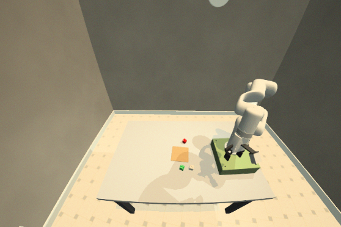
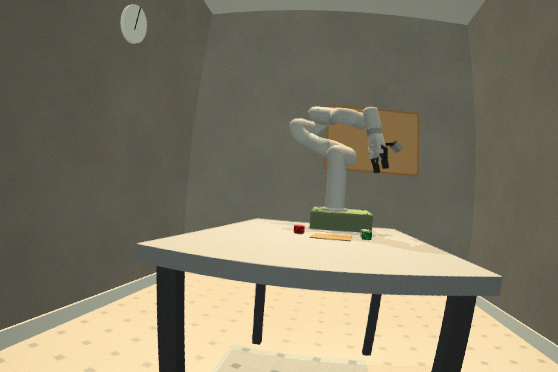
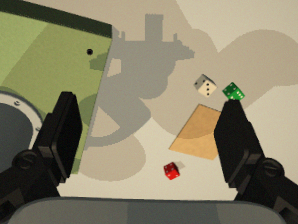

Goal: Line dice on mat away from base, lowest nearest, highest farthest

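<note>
Right now the red die is 18 cm ahead of my hand, 35 cm to the right of it and 27 cm below it. From my hand the other things lie so: green die 25 cm ahead, 11 cm to the right, 27 cm below; then white die 18 cm ahead, 10 cm to the right, 27 cm below; then mat 24 cm ahead, 23 cm to the right, 29 cm below.
</note>
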